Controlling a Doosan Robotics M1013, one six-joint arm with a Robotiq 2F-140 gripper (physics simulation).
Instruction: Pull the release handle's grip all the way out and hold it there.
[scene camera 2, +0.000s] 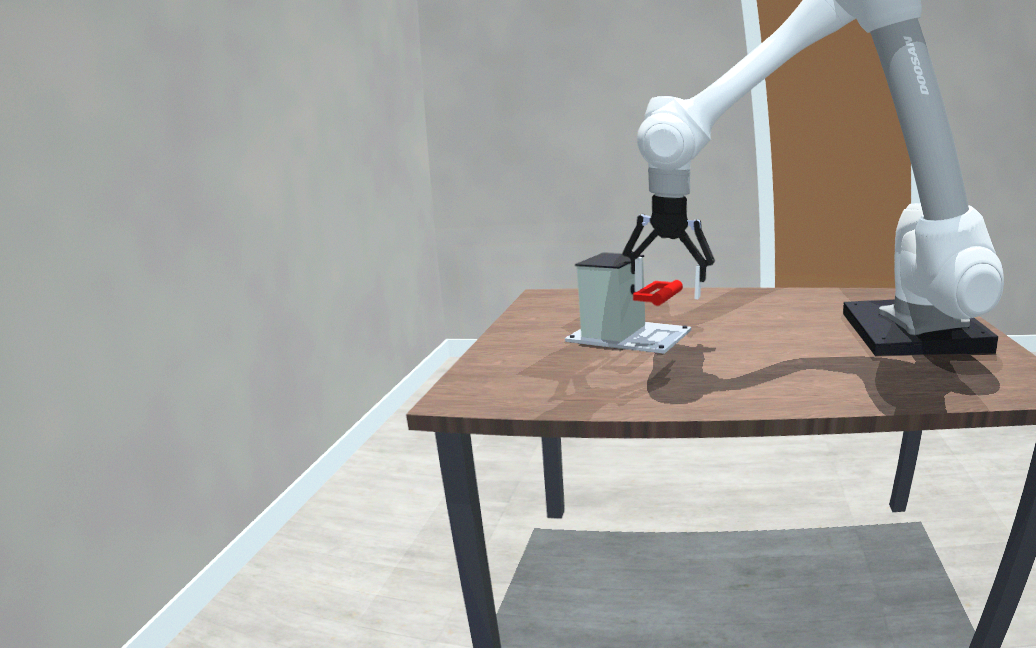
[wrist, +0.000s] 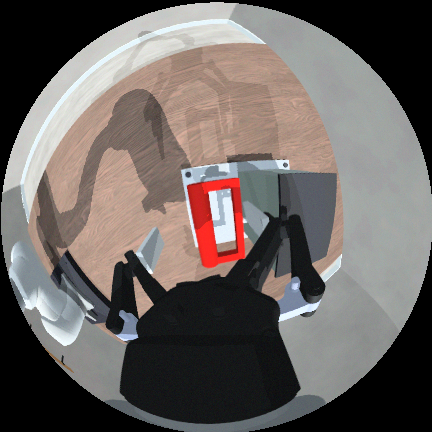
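Note:
The release handle is a red rectangular loop, with its thick grip bar (scene camera 2: 669, 292) (wrist: 203, 227) on the side away from the grey-green box (scene camera 2: 603, 304) (wrist: 262, 192). The handle stands out from the box's side, above the pale base plate (scene camera 2: 676, 336) (wrist: 230, 170). My gripper (scene camera 2: 668, 282) (wrist: 200, 223) is wide open, pointing down, with nothing between its fingers. Its fingertips are low, around the handle's height or slightly above. One finger is close to the box side and the other is beyond the grip bar. Contact with the handle cannot be told.
The box has a dark lid (scene camera 2: 603, 260) (wrist: 310, 210) close beside the nearer finger. The box and plate stand on the brown wooden table (scene camera 2: 496, 382) (wrist: 95, 200). The arm's black base plate (scene camera 2: 878, 333) is at the table's right side. Walls stand behind.

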